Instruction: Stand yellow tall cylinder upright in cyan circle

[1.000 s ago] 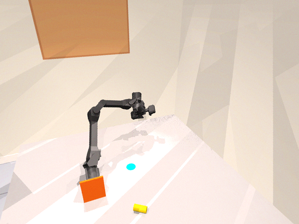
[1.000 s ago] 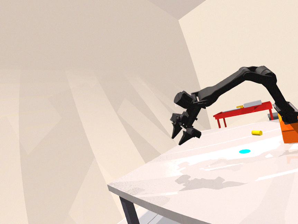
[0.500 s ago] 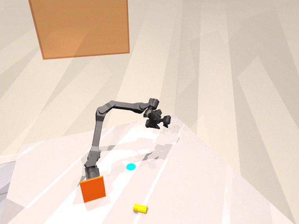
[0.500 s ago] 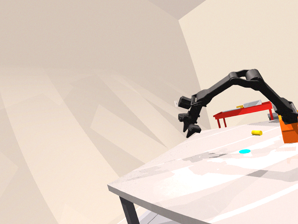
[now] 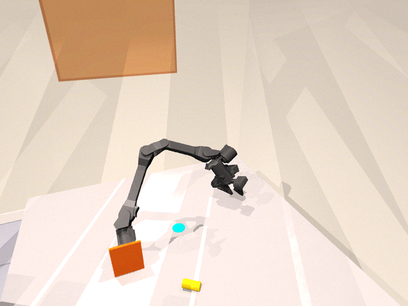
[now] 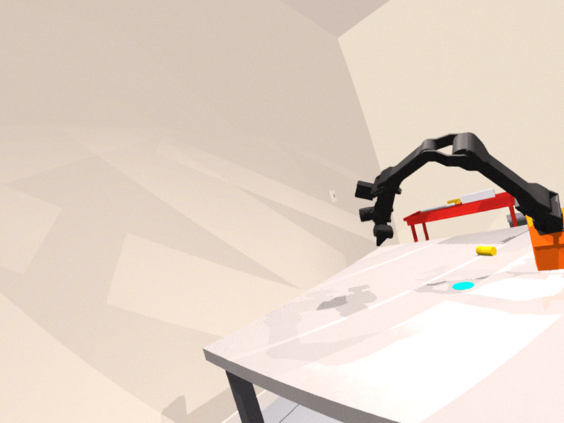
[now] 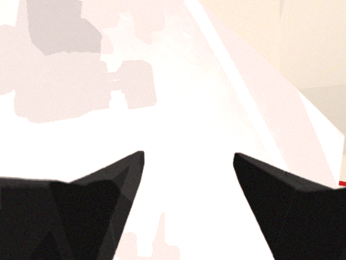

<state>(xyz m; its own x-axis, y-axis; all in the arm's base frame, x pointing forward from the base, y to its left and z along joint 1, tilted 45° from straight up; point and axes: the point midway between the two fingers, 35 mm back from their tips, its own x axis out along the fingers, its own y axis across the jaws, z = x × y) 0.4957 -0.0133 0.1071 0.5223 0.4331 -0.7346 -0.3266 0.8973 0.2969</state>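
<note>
The yellow cylinder is 32 cm behind my gripper tip, 25 cm to the right of it and 15 cm below it. Also, from my gripper tip: cyan circle (27 cm behind, 6 cm to the left, 16 cm below).
</note>
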